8 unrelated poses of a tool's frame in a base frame.
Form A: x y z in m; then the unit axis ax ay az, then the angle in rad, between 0 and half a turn.
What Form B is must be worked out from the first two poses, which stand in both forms.
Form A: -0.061, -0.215, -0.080, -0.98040, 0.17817, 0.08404, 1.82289
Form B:
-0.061, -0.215, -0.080
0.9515, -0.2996, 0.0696
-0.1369, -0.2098, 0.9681
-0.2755, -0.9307, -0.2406

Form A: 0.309, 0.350, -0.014, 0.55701, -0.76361, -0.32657, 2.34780
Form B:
0.309, 0.350, -0.014
-0.1734, -0.4907, -0.8539
-0.9564, 0.2908, 0.0271
0.2350, 0.8214, -0.5197

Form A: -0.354, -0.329, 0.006, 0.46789, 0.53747, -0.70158, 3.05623
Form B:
-0.354, -0.329, 0.006
-0.5593, 0.5618, -0.6095
0.4422, -0.4197, -0.7927
-0.7011, -0.7129, -0.0137

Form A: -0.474, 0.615, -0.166, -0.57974, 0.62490, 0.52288, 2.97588
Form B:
-0.474, 0.615, -0.166
-0.3187, -0.8058, -0.4990
-0.6333, -0.2107, 0.7446
-0.7052, 0.5534, -0.4432

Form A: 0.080, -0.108, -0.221, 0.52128, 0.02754, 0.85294, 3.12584
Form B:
0.080, -0.108, -0.221
-0.4564, 0.0153, 0.8896
0.0421, -0.9984, 0.0388
0.8888, 0.0552, 0.4551

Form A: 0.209, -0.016, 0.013, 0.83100, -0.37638, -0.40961, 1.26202
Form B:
0.209, -0.016, 0.013
0.7846, 0.1725, -0.5955
-0.6080, 0.4025, -0.6844
0.1216, 0.8990, 0.4207

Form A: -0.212, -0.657, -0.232, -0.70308, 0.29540, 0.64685, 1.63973
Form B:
-0.212, -0.657, -0.232
0.4595, -0.8673, -0.1914
0.4233, 0.0244, 0.9057
-0.7808, -0.4972, 0.3784

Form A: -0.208, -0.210, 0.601, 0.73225, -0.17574, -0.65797, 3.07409
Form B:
-0.208, -0.210, 0.601
0.0734, -0.2127, -0.9744
-0.3015, -0.9360, 0.1816
-0.9506, 0.2804, -0.1329

